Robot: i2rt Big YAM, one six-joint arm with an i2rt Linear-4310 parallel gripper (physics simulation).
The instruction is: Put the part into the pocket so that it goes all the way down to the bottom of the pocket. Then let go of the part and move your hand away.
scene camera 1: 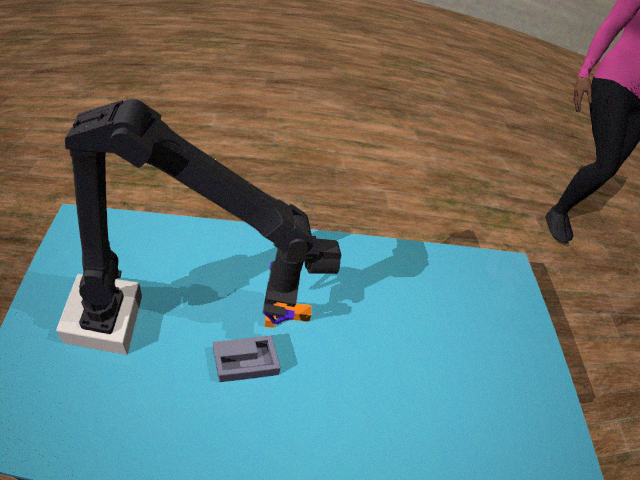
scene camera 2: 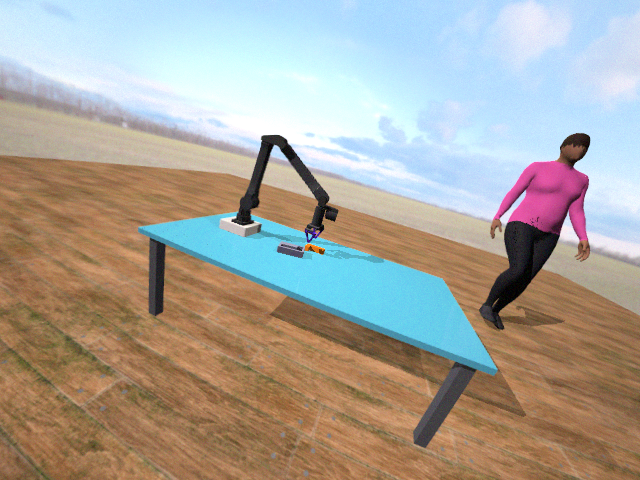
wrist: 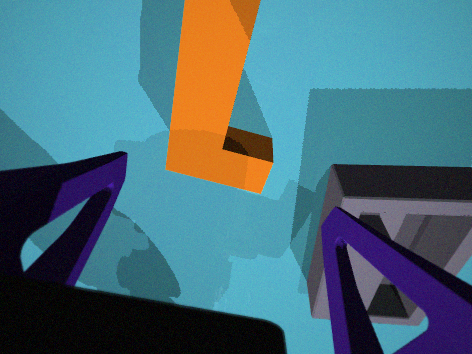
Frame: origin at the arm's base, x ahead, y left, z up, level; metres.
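Seen in the pictures: gripper, fingertip midpoint: (scene camera 1: pixel 277 305) (scene camera 2: pixel 311 240) (wrist: pixel 233 192); arm's base, origin of the base link: (scene camera 1: pixel 102 311) (scene camera 2: pixel 242 222).
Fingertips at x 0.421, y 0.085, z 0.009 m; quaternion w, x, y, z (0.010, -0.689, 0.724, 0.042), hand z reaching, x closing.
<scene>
Offsets run from my fingertips to a thing's top centre. Level surfaces: height alone.
The orange L-shaped part @[dx +0.029, dy +0.010, dz -0.036 m] (scene camera 1: pixel 303 311) (scene camera 2: pixel 315 249) (wrist: pixel 205 75) lies flat on the table, outside the pocket. In the wrist view its short leg points right and its far end is cut off by the top edge. The grey block @[dx -0.062, dy -0.127, dz -0.030 m] (scene camera 1: pixel 235 346) (scene camera 2: pixel 290 251) (wrist: pixel 412 182) with the L-shaped pocket stands close beside the part, and the pocket is empty. My gripper (scene camera 1: pixel 278 320) (scene camera 2: pixel 309 240) (wrist: pixel 233 192) is open, with its purple fingers above the table near the part's corner end. In the wrist view the right finger overlaps the block; the part is not held.
The blue table @[dz -0.066 m] (scene camera 1: pixel 413 387) (scene camera 2: pixel 361 297) carries the arm's white base block (scene camera 1: pixel 92 340) (scene camera 2: pixel 237 228) at its left end. A person in a pink top (scene camera 1: pixel 620 56) (scene camera 2: pixel 550 191) stands beyond the table on the right. The arm's shadows fall across the table.
</scene>
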